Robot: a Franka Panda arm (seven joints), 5 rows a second.
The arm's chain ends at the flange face. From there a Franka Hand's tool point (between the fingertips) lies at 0.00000 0.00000 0.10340 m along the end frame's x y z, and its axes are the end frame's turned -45 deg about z.
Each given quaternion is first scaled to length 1.
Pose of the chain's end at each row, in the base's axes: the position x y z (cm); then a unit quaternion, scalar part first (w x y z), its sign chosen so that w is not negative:
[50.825 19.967 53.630 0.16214 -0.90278 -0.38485 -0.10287]
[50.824 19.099 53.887 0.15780 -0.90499 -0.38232 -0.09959]
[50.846 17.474 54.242 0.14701 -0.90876 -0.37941 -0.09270]
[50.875 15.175 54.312 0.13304 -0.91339 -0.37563 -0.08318]
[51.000 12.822 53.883 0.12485 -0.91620 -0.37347 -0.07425]
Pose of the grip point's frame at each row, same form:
[51.455 23.813 44.053 0.11043 -0.68679 -0.70104 -0.15709]
[51.440 22.840 44.267 0.10768 -0.68980 -0.69954 -0.15240]
[51.435 20.964 44.527 0.10034 -0.69439 -0.69830 -0.14190]
[51.413 18.334 44.481 0.09108 -0.70012 -0.69658 -0.12776]
[51.443 15.761 43.979 0.08693 -0.70354 -0.69565 -0.11638]

